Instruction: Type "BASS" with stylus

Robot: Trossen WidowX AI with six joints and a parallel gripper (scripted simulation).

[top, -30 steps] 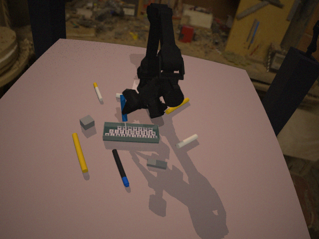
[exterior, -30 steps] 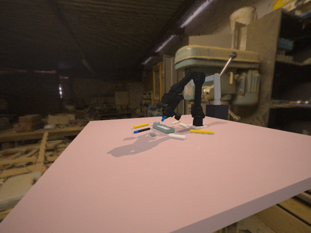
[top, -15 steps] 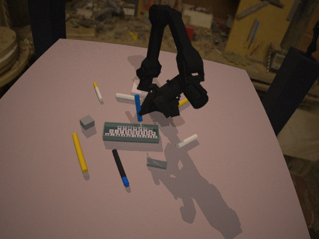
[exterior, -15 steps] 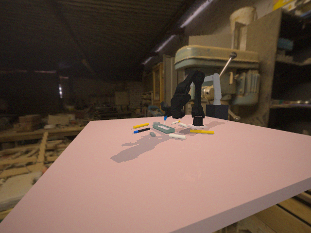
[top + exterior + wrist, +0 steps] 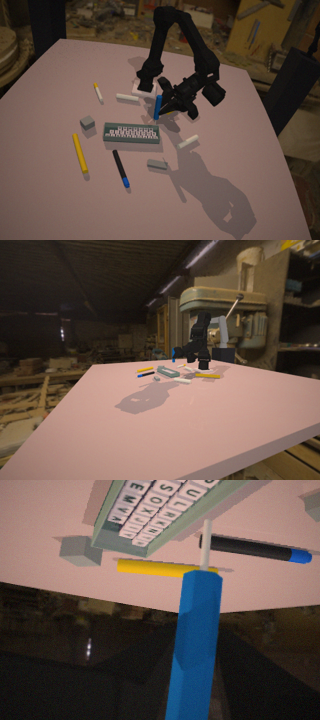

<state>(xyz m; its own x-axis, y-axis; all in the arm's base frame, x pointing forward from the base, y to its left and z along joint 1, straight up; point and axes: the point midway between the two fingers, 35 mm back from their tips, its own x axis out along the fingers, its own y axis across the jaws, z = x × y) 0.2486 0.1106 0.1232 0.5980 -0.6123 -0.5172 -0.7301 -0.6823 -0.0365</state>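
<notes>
Right now the grey cube is 30 mm ahead of my gripper tip, 240 mm to the right of it and 110 mm below it. Round my gripper tip: blue stylus (10 mm below); grey wedge (120 mm ahead, 40 mm to the left, 110 mm below); yellow rod (160 mm ahead, 210 mm to the right, 110 mm below).
</notes>
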